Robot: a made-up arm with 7 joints. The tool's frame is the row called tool. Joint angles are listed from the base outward.
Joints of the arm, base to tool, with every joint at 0 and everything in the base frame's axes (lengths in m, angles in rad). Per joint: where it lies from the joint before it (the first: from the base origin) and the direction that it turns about. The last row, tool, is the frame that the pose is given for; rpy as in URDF.
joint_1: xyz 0.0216 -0.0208 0.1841 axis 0 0.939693 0.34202
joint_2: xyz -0.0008 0.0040 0.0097 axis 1 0 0
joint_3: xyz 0.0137 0.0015 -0.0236 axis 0 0 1
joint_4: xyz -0.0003 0.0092 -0.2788 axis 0 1 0
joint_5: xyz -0.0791 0.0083 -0.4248 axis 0 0 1
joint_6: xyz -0.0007 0.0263 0.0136 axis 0 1 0
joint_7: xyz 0.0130 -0.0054 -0.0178 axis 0 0 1
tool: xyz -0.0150 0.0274 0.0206 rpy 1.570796 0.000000 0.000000
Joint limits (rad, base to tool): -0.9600..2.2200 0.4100..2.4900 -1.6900..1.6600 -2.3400..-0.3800 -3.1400..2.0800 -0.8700..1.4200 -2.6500..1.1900
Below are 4 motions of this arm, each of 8 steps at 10 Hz.
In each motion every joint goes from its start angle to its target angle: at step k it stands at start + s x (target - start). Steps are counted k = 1, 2, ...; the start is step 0. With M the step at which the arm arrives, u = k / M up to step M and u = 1 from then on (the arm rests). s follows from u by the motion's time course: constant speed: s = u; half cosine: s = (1 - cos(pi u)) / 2; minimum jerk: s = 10 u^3 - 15 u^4 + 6 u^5.
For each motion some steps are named. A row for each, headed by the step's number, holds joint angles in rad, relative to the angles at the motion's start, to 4 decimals.
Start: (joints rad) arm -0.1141 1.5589 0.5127 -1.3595 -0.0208 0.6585 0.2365
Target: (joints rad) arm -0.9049 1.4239 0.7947 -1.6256 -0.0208 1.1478 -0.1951
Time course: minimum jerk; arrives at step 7
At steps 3, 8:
3: -0.2909 -0.0497 0.1037 -0.0979 0.0000 0.1800 -0.1588
8: -0.7908 -0.1350 0.2820 -0.2661 0.0000 0.4893 -0.4316

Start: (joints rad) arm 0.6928 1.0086 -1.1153 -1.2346 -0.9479 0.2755 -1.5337
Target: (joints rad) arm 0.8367 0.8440 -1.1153 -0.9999 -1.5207 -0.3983 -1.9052
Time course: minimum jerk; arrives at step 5
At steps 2, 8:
2: 0.0457 -0.0523 0.0000 0.0745 -0.1818 -0.2139 -0.1179
8: 0.1439 -0.1646 0.0000 0.2347 -0.5728 -0.6738 -0.3715

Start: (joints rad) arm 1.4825 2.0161 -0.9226 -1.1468 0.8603 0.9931 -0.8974
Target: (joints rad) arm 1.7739 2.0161 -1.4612 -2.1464 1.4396 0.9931 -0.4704
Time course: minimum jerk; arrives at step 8
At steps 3, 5, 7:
3: 0.0802 0.0000 -0.1482 -0.2751 0.1594 0.0000 0.1175
5: 0.2112 0.0000 -0.3904 -0.7245 0.4199 0.0000 0.3095
7: 0.2867 0.0000 -0.5300 -0.9836 0.5700 0.0000 0.4201

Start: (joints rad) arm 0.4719 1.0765 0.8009 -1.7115 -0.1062 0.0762 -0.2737
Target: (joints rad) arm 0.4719 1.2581 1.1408 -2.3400 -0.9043 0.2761 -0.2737
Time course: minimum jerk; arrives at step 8
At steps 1, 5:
1: 0.0000 0.0029 0.0055 -0.0101 -0.0128 0.0032 0.0000
5: 0.0000 0.1316 0.2464 -0.4555 -0.5785 0.1449 0.0000

